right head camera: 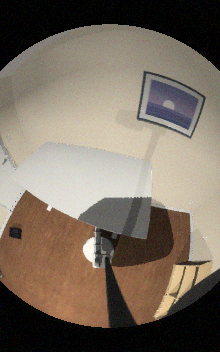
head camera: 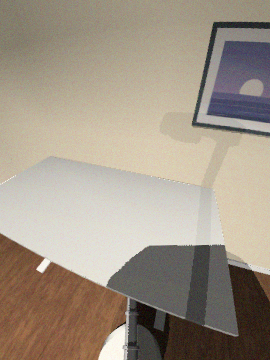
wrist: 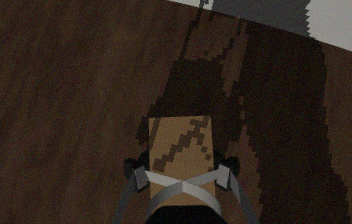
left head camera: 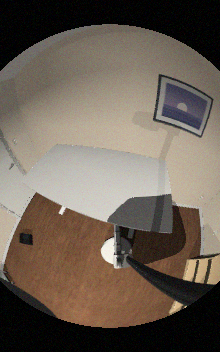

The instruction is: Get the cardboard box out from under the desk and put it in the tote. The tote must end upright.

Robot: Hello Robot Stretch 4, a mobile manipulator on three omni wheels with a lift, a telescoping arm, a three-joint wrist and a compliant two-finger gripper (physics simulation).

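Frame: origin at the robot's base, x left, y up, z ahead, level; millimetres.
Where they show: gripper, fingertip midpoint: point(wrist: 181, 163).
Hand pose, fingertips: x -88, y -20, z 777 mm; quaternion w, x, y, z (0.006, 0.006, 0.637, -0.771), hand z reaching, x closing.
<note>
Things, the pixels of their centre, and the offset from my fingertips. Level surfaces: height alone.
- cardboard box, body centre: point(wrist: 181, 162) dx +0, dy +20, dz +1 mm
- desk, its level: dy +943 mm
- small black object, body centre: point(left head camera: 25, 238) point(right head camera: 14, 232) dx +1758, dy +43, dz -887 mm
The cardboard box point(wrist: 182, 135) is a plain tan block on the dark wood floor in the wrist view. My gripper point(wrist: 181, 163) is shut on it, with one dark fingertip pressed against each long side. Whether the box touches the floor is hard to tell. The desk point(head camera: 115, 205) point(left head camera: 95, 175) point(right head camera: 85, 175) has a pale top, and my arm point(head camera: 132, 320) point(left head camera: 117, 240) point(right head camera: 98, 240) reaches toward and under its front edge. The top hides the box and gripper in the head views. I cannot make out a tote for certain.
White desk feet point(head camera: 43, 265) show below the desk edge. A white round thing point(head camera: 112, 345) point(left head camera: 106, 251) point(right head camera: 89, 250) lies beneath my arm. A small black object point(left head camera: 26, 238) point(right head camera: 15, 233) is on the floor at left. A light wooden shelf unit stands at lower right.
</note>
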